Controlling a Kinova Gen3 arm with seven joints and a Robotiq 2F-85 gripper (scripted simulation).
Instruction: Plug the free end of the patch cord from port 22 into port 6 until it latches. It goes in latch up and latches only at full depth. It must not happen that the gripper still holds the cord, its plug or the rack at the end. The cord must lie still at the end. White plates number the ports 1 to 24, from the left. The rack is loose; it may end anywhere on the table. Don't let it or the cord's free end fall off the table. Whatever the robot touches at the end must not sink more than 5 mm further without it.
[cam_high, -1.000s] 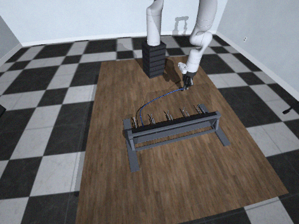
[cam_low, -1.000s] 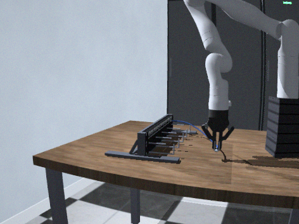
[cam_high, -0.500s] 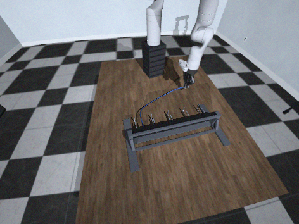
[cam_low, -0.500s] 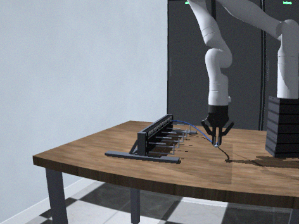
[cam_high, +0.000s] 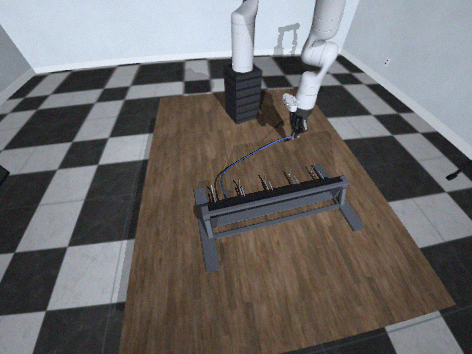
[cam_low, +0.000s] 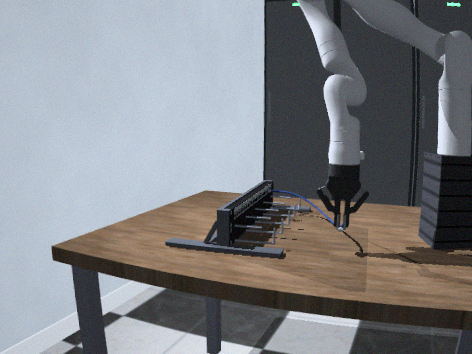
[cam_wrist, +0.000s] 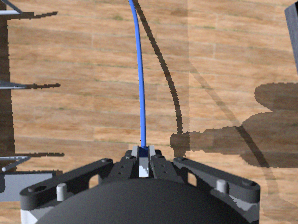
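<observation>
Now: hand 1 cm to the right of the plug and 1 cm above it.
</observation>
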